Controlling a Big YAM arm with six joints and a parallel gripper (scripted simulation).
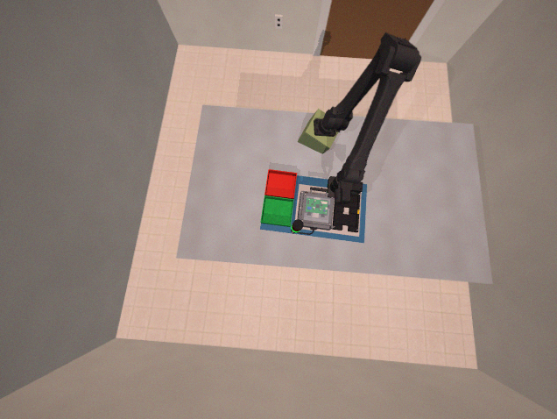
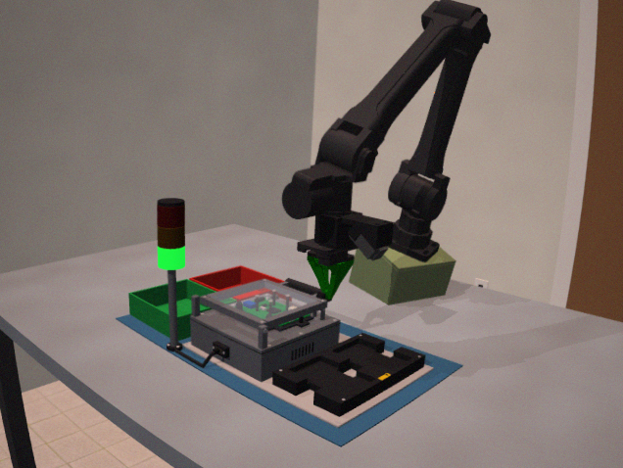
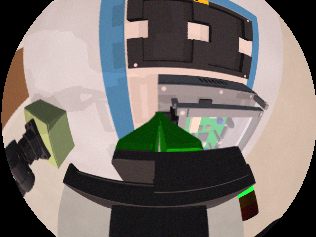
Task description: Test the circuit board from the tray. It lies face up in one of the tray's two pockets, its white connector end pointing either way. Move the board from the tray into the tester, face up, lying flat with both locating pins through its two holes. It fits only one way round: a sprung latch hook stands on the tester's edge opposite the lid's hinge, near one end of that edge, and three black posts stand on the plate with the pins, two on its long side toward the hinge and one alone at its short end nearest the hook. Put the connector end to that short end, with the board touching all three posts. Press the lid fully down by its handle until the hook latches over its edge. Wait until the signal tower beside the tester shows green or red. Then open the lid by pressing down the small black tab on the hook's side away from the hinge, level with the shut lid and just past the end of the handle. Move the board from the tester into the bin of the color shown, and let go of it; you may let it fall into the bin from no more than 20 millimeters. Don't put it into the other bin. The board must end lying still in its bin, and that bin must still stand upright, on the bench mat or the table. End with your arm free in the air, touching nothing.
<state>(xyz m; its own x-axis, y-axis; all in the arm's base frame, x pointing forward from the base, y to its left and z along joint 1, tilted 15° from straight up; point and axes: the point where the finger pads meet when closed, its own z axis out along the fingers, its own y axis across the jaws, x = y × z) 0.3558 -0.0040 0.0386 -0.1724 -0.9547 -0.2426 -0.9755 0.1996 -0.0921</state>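
Now: the latch hook 10 mm below my hand and 10 mm ahead of it. Also, from my hand: tester plate 70 mm to the right, 70 mm ahead, 30 mm below; then red bin 250 mm to the right, 80 mm below, 80 mm behind; then clear lid 70 mm to the right, 60 mm ahead, 10 mm below.
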